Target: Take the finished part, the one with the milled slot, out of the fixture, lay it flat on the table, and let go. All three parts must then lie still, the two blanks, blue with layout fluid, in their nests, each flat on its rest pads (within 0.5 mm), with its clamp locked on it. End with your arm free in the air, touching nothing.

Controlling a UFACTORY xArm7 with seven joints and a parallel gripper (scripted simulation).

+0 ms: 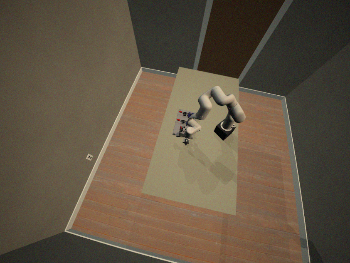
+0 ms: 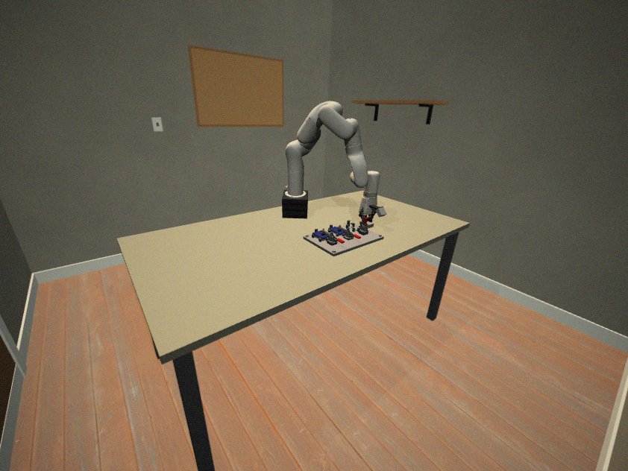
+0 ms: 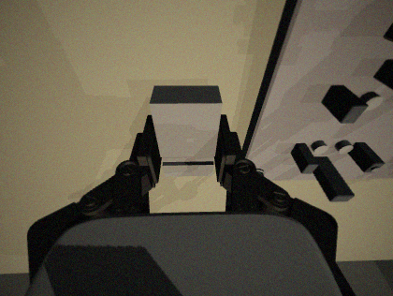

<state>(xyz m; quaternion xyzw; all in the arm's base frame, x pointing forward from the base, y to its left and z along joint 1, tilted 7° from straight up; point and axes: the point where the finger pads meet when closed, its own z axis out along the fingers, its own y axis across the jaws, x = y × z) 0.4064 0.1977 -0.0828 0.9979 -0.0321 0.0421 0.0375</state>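
Now: the finished part 1 cm behind my hand and 1 cm below it. The rest, counted from my hand: blue blank (2 cm behind, 22 cm to the right); then grey fixture plate (4 cm ahead, 23 cm to the right, 2 cm below).
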